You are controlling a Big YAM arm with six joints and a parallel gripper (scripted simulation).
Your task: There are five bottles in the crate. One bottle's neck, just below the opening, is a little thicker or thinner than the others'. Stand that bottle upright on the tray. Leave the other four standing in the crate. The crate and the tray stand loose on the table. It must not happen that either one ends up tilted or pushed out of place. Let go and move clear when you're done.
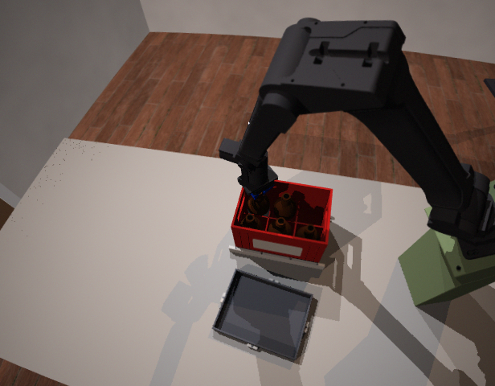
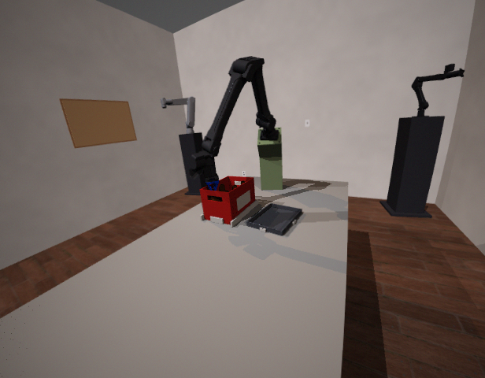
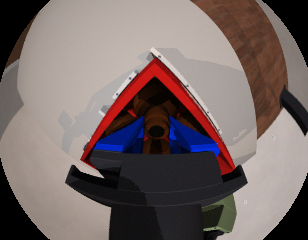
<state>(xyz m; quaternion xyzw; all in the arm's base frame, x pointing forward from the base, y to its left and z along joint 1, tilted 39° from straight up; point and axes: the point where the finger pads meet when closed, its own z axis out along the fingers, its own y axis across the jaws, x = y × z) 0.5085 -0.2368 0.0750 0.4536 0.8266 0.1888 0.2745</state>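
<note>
The brown bottle lies 2 cm ahead of my hand, 9 cm to the left of it and 6 cm below it. Also, from my hand: dark grey tray (2 cm behind, 33 cm to the left, 14 cm below); then crate (8 cm behind, 6 cm to the left, 7 cm below).
</note>
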